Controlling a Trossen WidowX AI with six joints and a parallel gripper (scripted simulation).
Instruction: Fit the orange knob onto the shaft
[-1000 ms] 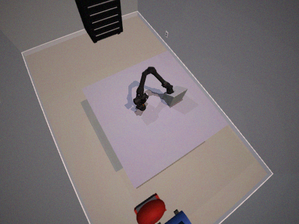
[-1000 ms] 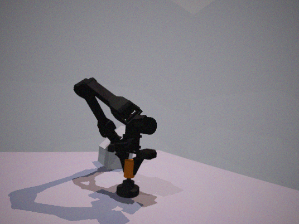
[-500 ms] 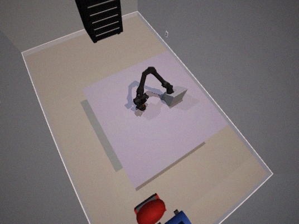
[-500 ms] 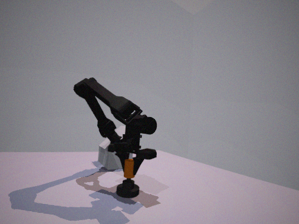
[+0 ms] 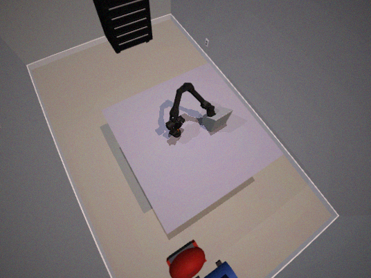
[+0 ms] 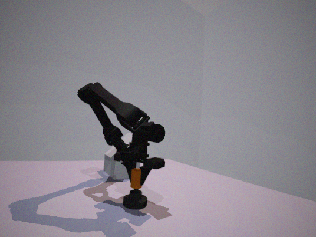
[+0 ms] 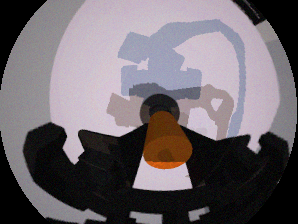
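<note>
My gripper tip is now 2 cm below the orange knob. Also, from my gripper tip: dark round pedestal 4 cm below.
</note>
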